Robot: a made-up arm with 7 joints.
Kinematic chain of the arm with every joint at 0, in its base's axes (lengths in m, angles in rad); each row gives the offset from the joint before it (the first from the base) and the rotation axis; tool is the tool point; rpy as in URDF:
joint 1: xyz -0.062 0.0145 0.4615 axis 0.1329 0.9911 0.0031
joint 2: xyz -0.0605 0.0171 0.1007 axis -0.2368 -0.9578 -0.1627
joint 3: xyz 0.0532 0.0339 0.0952 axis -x
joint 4: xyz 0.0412 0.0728 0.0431 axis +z
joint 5: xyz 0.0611 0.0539 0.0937 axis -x
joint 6: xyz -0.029 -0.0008 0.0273 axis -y
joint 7: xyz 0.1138 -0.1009 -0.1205 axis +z
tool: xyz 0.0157 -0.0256 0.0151 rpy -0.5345 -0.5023 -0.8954
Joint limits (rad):
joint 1: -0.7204..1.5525
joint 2: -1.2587..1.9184
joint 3: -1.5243..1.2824
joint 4: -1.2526..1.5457
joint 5: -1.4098..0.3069
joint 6: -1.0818..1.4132
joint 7: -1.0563..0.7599
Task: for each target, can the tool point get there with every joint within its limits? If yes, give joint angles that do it. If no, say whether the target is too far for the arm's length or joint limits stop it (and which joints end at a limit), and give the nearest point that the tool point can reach.
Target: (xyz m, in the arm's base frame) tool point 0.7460 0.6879 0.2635
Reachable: no: too far | nearest point 0.4027 0.3205 0.3902 | short by 0.518 m
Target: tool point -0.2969 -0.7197 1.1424
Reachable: no: too far | nearest point -0.1848 -0.2087 0.9258 | short by 0.566 m
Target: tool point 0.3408 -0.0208 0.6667
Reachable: yes | joints 1.2427 1.0198 -0.9208 0.2646 -0.6179 1.0197 -0.7732
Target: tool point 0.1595 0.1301 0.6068
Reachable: yes | joints 0.4948 -0.0402 -0.9877 -0.4233 -0.6902 -0.5567 -0.1310
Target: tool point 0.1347 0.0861 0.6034
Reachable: yes | joints -0.2377 -0.5138 -0.0742 -0.2253 -0.6285 0.3153 -0.4482
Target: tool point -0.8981 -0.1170 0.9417
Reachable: no: too far | nearest point -0.5748 -0.0119 0.7604 | short by 0.385 m
